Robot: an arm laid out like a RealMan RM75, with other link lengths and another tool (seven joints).
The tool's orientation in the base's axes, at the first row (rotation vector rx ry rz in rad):
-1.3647, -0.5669, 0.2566
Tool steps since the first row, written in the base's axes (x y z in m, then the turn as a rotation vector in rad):
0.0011, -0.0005, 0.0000, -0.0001, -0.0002, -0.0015
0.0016, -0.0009, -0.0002, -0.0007, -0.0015, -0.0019
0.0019, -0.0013, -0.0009, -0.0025, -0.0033, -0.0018
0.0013, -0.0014, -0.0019, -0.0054, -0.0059, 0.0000
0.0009, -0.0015, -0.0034, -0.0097, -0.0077, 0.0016
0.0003, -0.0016, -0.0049, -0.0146, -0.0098, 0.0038
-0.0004, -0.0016, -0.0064, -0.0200, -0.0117, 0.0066
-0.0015, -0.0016, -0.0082, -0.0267, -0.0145, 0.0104
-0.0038, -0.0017, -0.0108, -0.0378, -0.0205, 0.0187
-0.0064, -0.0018, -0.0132, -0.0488, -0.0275, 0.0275
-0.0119, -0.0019, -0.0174, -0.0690, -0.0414, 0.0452
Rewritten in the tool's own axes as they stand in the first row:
0.0007, 0.0001, -0.0010, -0.0005, 0.0014, -0.0003
0.0009, 0.0002, -0.0016, -0.0018, 0.0014, -0.0011
0.0007, 0.0009, -0.0022, -0.0041, 0.0007, -0.0017
0.0000, 0.0017, -0.0021, -0.0074, -0.0020, -0.0022
-0.0008, 0.0031, -0.0021, -0.0116, -0.0046, -0.0013
-0.0017, 0.0045, -0.0020, -0.0162, -0.0078, -0.0003
-0.0026, 0.0058, -0.0018, -0.0210, -0.0117, 0.0012
-0.0039, 0.0074, -0.0014, -0.0271, -0.0170, 0.0027
-0.0065, 0.0095, -0.0005, -0.0375, -0.0279, 0.0042
-0.0093, 0.0115, 0.0005, -0.0481, -0.0395, 0.0048
-0.0150, 0.0147, 0.0029, -0.0678, -0.0624, 0.0053

